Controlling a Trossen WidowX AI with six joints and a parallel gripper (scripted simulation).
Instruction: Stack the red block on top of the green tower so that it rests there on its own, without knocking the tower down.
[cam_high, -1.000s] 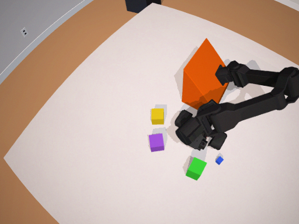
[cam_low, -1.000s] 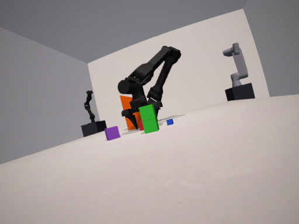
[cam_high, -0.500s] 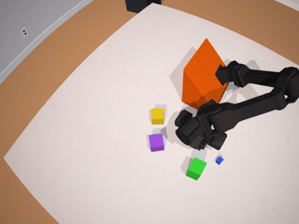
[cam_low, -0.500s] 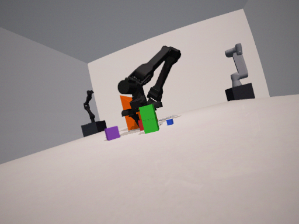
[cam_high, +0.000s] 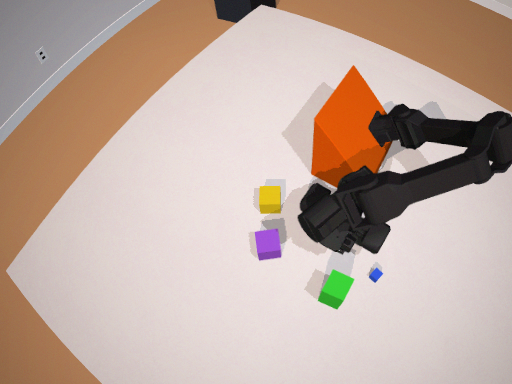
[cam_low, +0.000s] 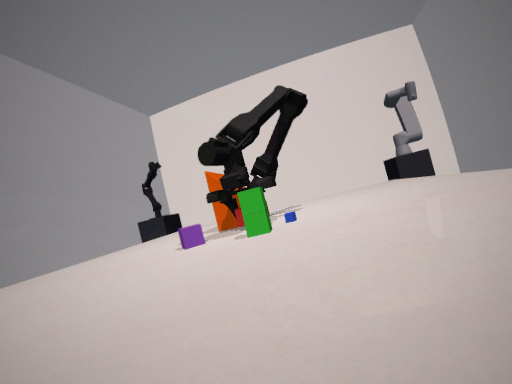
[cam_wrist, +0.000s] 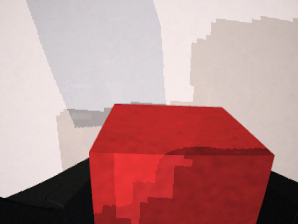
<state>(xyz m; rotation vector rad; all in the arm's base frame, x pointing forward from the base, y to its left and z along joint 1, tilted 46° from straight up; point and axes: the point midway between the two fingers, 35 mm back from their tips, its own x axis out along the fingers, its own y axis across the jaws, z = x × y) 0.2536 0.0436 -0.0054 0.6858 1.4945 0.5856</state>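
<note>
Right now my gripper tip is 13 cm short of the green block, 5 cm to the right of it and 5 cm below it. The rest, counted from my gripper tip: red block (2 cm above); then small blue cube (4 cm ahead, 11 cm to the left, 1 cm below); then purple cube (10 cm ahead, 12 cm to the right).
</note>
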